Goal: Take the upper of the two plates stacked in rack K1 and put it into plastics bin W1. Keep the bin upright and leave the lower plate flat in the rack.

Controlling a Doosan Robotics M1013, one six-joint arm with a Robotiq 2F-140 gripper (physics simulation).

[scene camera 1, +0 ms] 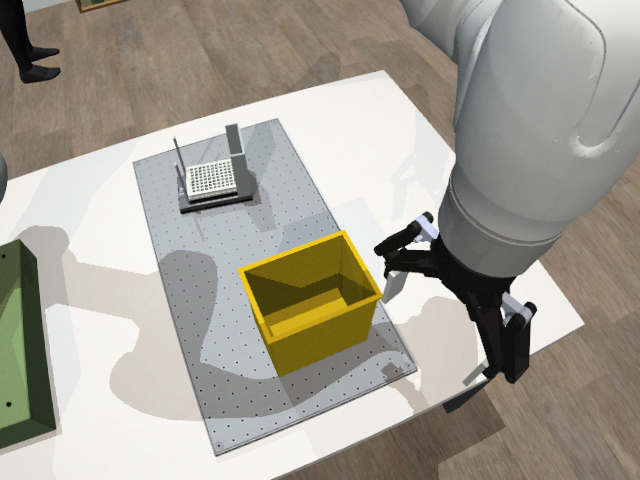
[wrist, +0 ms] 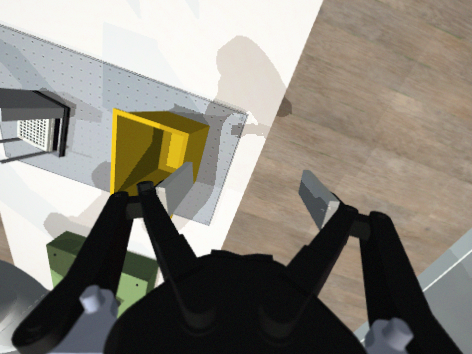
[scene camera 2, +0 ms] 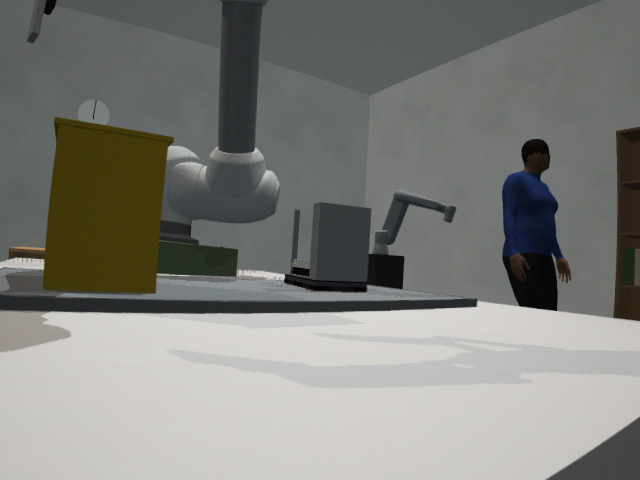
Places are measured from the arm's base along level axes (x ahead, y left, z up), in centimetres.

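Pixels of known places: gripper, fingertip midpoint: (scene camera 1: pixel 431 334) (wrist: pixel 245 177); arm's base, link origin: (scene camera 2: pixel 162 242).
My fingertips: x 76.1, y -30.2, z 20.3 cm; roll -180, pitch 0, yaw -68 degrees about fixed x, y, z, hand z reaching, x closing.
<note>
Ahead of a thing's pixels: the offset from my fingertips to its top centre. Level surfaces: height alone.
Rack K1 @[dy +53.5, dx -20.5, dz -12.8 cm] (scene camera 1: pixel 241 173) (scene camera 2: pixel 338 242) (wrist: pixel 22 104), with a dark base, a grey block on one side and thin uprights on the other, stands on the perforated board. A white gridded plate @[dy +53.4, dx -19.5, dz -22.4 cm] (scene camera 1: pixel 211 178) (wrist: pixel 34 132) lies flat in it as the top of the stack; the lower plate is mostly hidden beneath it. Plastics bin W1 @[dy +15.9, dx -10.2, dz -9.1 cm] (scene camera 1: pixel 320 351) (scene camera 2: pixel 105 206) (wrist: pixel 194 122) is yellow, open-topped and upright; no plate shows inside. My gripper (scene camera 1: pixel 433 338) (wrist: pixel 245 177) is open and empty, high up beside the bin, away from the rack. One fingertip shows at the top left of scene camera 2.
The grey perforated board (scene camera 1: pixel 232 248) (scene camera 2: pixel 232 304) (wrist: pixel 80 65) lies on the white table @[dz -28.4 cm] (scene camera 1: pixel 93 289). A green container (scene camera 1: pixel 38 361) (scene camera 2: pixel 206 260) (wrist: pixel 105 255) is on the far side of the board from my gripper. A person in blue (scene camera 2: pixel 529 211) stands beyond the table.
</note>
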